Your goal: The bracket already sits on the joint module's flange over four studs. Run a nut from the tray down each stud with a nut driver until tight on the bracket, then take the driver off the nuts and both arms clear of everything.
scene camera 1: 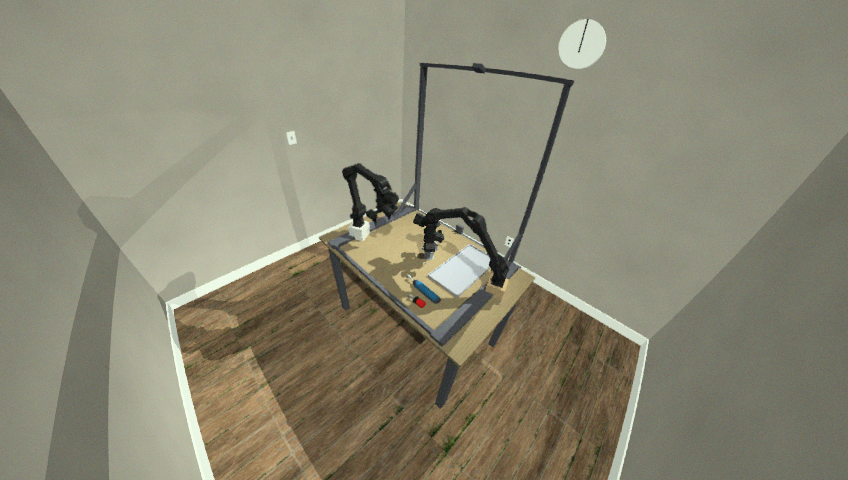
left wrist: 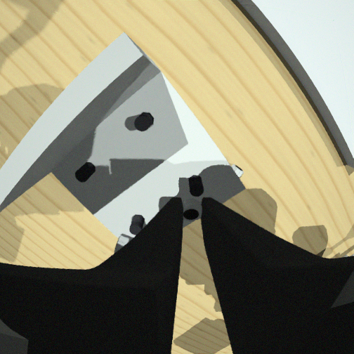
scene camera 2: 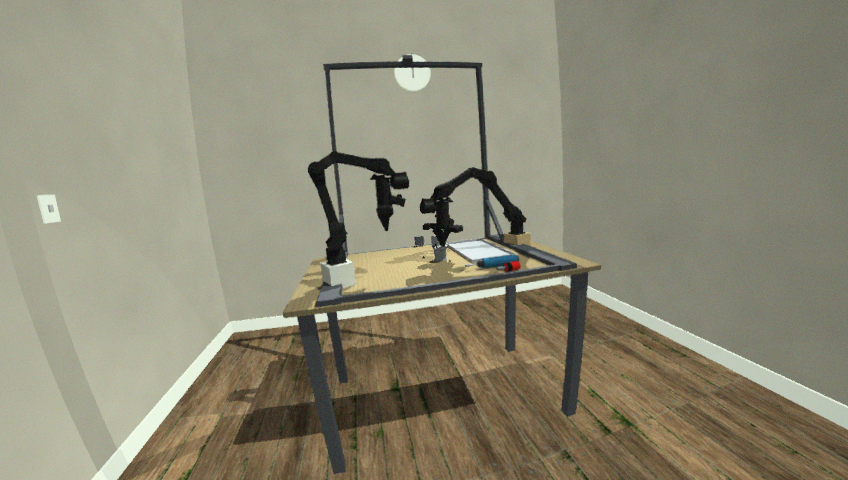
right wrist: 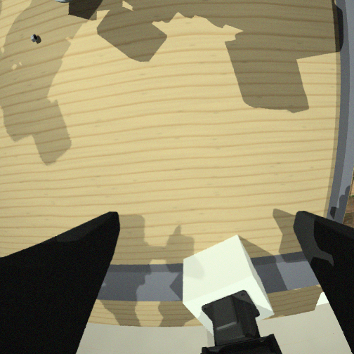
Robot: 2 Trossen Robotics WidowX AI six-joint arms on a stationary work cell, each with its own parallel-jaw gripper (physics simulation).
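Places are measured from the left arm's base along level axes (x ahead, y left, z up), in centimetres.
Where they show: left gripper, between the fingertips: [scene camera 2: 442, 245]; right gripper, between the fingertips: [scene camera 1: 382, 222] [scene camera 2: 386, 229]; left arm's base, origin of its link: [scene camera 1: 498, 282] [scene camera 2: 517, 233]; right arm's base, origin of its link: [scene camera 1: 358, 224] [scene camera 2: 336, 262].
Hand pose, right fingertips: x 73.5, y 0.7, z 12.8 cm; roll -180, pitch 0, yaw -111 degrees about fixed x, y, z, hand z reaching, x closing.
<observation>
Things, the pixels of their centre, and the offset from my right fingertips.
- blue tool, middle of its body: [scene camera 2: 492, 262] [scene camera 1: 422, 288] dx -38.3, dy +19.2, dz -17.7 cm
- red-handled tool, middle of its body: [scene camera 2: 507, 266] [scene camera 1: 416, 300] dx -39.1, dy +27.8, dz -18.0 cm
- flat white tray-like panel, middle of its body: [scene camera 2: 476, 248] [scene camera 1: 464, 267] dx -52.2, dy -8.9, dz -18.9 cm
The light grey bracket assembly [scene camera 1: 429, 253] [scene camera 2: 439, 254] [left wrist: 155, 140] stands mid-table; its dark studs stand up in the left wrist view. Flange and bracket are hard to tell apart. My left gripper [scene camera 1: 428, 246] [scene camera 2: 441, 245] [left wrist: 190, 206] is low over its near end, shut on a small dark round piece [left wrist: 190, 214], possibly a nut, beside a stud [left wrist: 195, 185]. Whether the piece touches the stud cannot be told. My right gripper [scene camera 2: 386, 228] [right wrist: 209, 221] is open and empty, high above the table at the left. A blue tool [scene camera 1: 426, 291] [scene camera 2: 498, 261] and a red-handled tool [scene camera 1: 419, 302] [scene camera 2: 511, 266] lie on the table.
A flat white tray-like panel [scene camera 1: 461, 271] [scene camera 2: 480, 250] lies beside the left arm's base. A small dark part [right wrist: 35, 38] lies on the wood in the right wrist view. A dark frame [scene camera 1: 419, 136] [scene camera 2: 331, 118] rises at the table's back. The right arm's white base block [right wrist: 215, 270] is below its gripper.
</observation>
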